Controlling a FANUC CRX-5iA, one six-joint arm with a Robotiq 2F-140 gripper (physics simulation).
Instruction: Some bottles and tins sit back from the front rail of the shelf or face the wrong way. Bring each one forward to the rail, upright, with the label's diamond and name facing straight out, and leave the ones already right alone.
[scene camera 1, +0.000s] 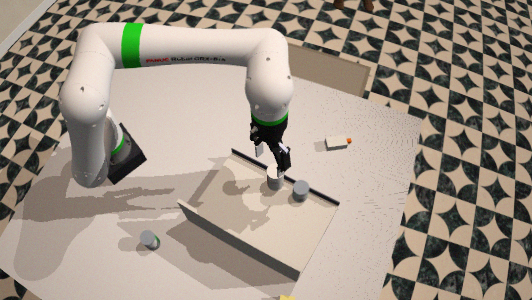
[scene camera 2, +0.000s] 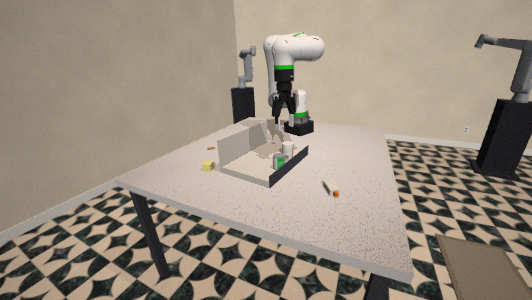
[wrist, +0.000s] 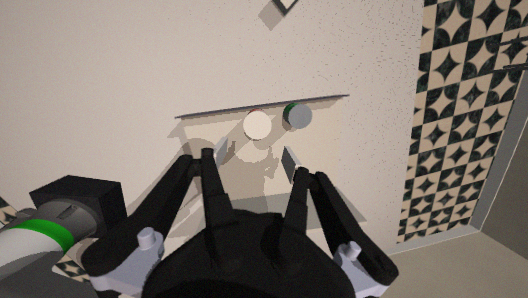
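Pixels of known places: gripper, fingertip midpoint: (scene camera 1: 270, 164) (scene camera 2: 284, 128) (wrist: 255, 149); arm's base at its link origin: (scene camera 1: 114, 148) (scene camera 2: 298, 121) (wrist: 72, 218).
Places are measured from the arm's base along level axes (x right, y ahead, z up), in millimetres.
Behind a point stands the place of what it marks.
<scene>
My gripper (scene camera 1: 271, 156) {x -218, y 577, z 121 mm} (scene camera 2: 284, 122) {x -218, y 577, z 121 mm} (wrist: 255, 149) {x -218, y 577, z 121 mm} is open and empty, above the shelf, with its fingertips higher than the bottle. A white-topped bottle (scene camera 1: 274, 179) {x -215, y 595, z 40 mm} (scene camera 2: 287, 149) {x -254, y 607, z 21 mm} (wrist: 257, 125) {x -242, y 583, z 45 mm} stands upright near the dark front rail (scene camera 1: 324, 196) {x -282, y 758, z -32 mm} (scene camera 2: 290, 166) {x -278, y 616, z -66 mm} (wrist: 215, 112) {x -269, y 481, z -27 mm}; a little red shows on its rail side. A grey-topped tin (scene camera 1: 300, 191) {x -233, y 686, z 16 mm} (scene camera 2: 279, 161) {x -266, y 701, z -6 mm} (wrist: 300, 116) {x -249, y 680, z 16 mm} with a green label stands upright beside it near the rail, green towards the rail. Their diamonds and names are too small to read. Another grey-topped tin (scene camera 1: 148, 239) {x 187, y 349, z -17 mm} with some green stands on the table behind the shelf.
The shelf's raised back wall (scene camera 1: 240, 241) {x 26, y 629, z 63 mm} (scene camera 2: 242, 142) {x 13, y 653, z 23 mm} stands opposite the rail. A white box with an orange end (scene camera 1: 336, 143) {x -510, y 688, z -59 mm} (scene camera 2: 329, 187) {x -521, y 710, z -59 mm} lies on the table in front of the rail. A yellow block (scene camera 2: 208, 166) {x 75, y 860, z -59 mm} and a small orange piece (scene camera 2: 211, 148) {x 317, y 639, z -83 mm} lie behind the shelf.
</scene>
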